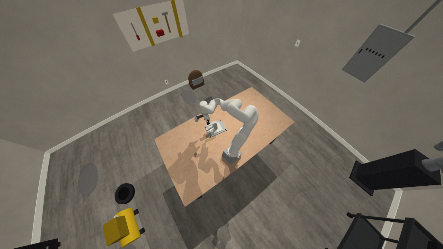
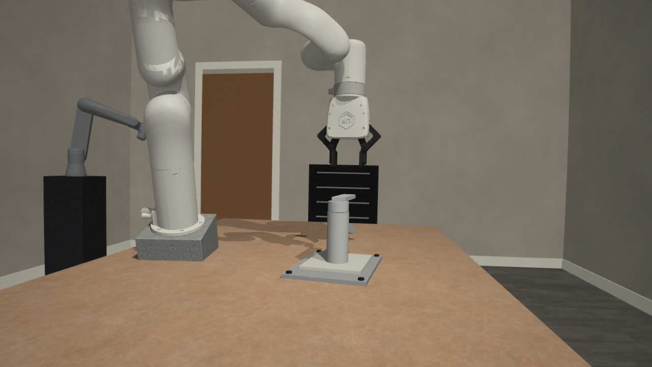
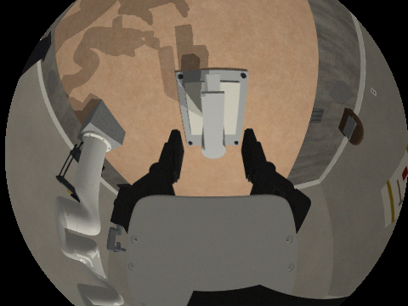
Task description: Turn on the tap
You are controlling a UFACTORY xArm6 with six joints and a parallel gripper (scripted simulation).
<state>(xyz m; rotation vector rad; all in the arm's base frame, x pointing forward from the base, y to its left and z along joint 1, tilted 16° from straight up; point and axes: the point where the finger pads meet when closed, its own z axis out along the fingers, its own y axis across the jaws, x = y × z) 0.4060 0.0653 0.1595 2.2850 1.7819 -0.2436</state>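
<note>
The tap lever is 2 cm behind my hand, 6 cm to the right of it and 9 cm below it.
</note>
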